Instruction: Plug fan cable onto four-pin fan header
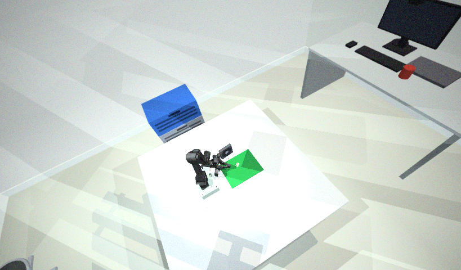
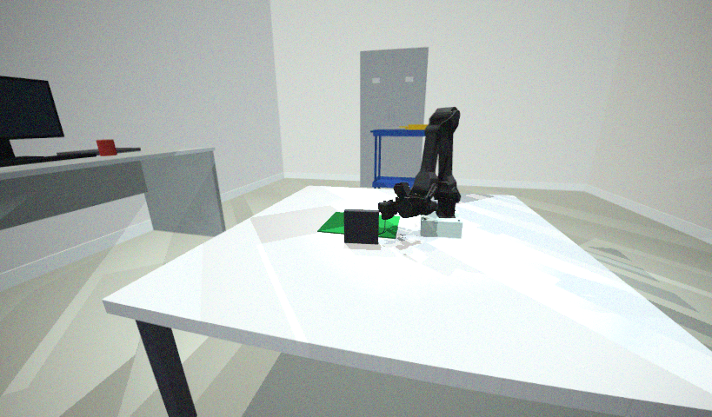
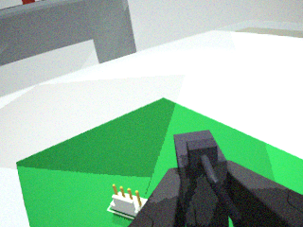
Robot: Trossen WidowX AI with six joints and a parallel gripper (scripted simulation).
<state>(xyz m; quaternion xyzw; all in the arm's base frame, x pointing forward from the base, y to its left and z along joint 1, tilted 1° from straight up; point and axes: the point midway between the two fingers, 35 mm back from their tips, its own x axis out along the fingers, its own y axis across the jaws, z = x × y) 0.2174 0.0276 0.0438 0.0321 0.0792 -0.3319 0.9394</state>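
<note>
Right now the four-pin fan header is 8 cm ahead of my gripper tip and 10 cm below it. Also, from my gripper tip: green board: 9 cm ahead, 4 cm to the right, 11 cm below; then black fan: 7 cm ahead, 14 cm to the left, 4 cm below; then dark grey plug: 1 cm below.
</note>
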